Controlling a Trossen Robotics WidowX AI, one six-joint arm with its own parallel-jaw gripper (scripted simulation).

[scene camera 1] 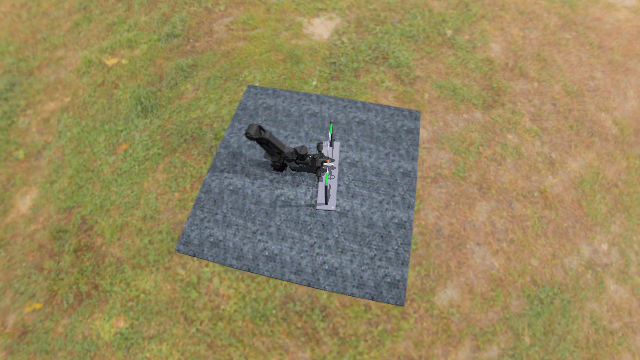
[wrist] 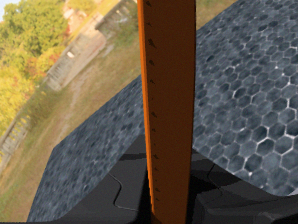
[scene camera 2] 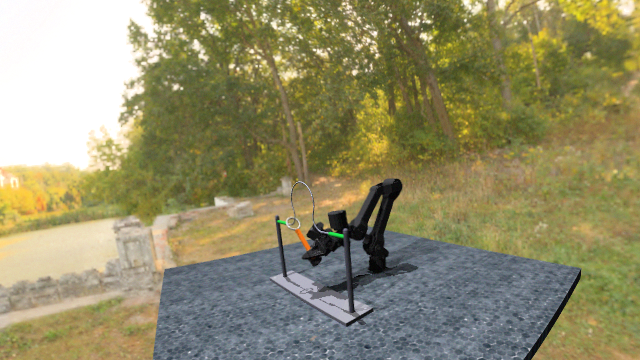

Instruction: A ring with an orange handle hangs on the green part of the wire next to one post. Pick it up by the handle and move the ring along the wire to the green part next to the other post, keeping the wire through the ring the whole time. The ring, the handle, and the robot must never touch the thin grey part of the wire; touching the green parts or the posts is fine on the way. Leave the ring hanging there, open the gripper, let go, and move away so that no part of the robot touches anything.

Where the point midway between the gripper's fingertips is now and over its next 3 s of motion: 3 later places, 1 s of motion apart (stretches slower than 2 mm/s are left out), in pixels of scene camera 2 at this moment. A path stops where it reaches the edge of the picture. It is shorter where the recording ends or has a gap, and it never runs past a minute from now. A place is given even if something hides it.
The gripper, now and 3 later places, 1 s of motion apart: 302, 257; 324, 230; 321, 200; 321, 202
